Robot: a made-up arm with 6 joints.
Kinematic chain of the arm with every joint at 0, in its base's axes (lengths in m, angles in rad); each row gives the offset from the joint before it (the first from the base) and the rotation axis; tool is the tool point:
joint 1: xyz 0 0 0.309 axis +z
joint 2: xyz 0 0 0 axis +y
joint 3: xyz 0 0 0.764 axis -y
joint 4: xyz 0 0 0 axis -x
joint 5: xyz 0.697 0 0 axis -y
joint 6: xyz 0 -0.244 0 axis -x
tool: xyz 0 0 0
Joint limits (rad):
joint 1: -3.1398..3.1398
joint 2: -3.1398..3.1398
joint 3: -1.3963..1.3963
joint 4: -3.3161..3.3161
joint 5: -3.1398..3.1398
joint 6: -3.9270..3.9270
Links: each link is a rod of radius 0.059 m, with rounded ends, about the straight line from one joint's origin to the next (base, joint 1, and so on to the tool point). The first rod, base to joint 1, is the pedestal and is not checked.
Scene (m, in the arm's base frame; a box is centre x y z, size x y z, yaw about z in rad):
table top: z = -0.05
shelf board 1: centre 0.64 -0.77 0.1 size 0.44 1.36 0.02 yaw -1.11
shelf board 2: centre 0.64 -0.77 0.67 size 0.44 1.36 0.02 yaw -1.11
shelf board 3: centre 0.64 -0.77 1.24 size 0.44 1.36 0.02 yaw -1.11
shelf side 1: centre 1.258 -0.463 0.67 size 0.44 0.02 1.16 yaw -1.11
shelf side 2: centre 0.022 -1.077 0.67 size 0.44 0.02 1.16 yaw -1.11
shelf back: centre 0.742 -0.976 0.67 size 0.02 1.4 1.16 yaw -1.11
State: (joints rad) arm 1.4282 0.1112 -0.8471 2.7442 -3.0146 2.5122
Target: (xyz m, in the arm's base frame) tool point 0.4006 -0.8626 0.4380
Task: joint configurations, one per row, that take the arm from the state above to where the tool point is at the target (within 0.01 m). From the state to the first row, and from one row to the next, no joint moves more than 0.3 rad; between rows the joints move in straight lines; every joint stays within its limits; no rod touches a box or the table.
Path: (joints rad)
1: 1.1594 0.1585 -0.8109 2.6771 -3.0146 2.5122
2: 0.8906 0.2058 -0.7748 2.6099 -3.0146 2.5122
3: 0.6218 0.2530 -0.7386 2.5428 -3.0146 2.5122
4: 0.3530 0.3003 -0.7024 2.4757 -3.0146 2.5122
5: 0.0842 0.3476 -0.6663 2.4086 -3.0146 2.5122
6: -0.1846 0.3949 -0.6301 2.3414 -3.0146 2.5122
7: -0.4534 0.4421 -0.5939 2.2743 -3.0146 2.5122
8: -0.7222 0.4894 -0.5577 2.2072 -3.0146 2.5122
9: -0.9910 0.5367 -0.5216 2.1400 -3.0146 2.5122
10: -1.2598 0.5840 -0.4854 2.0729 -3.0146 2.5122

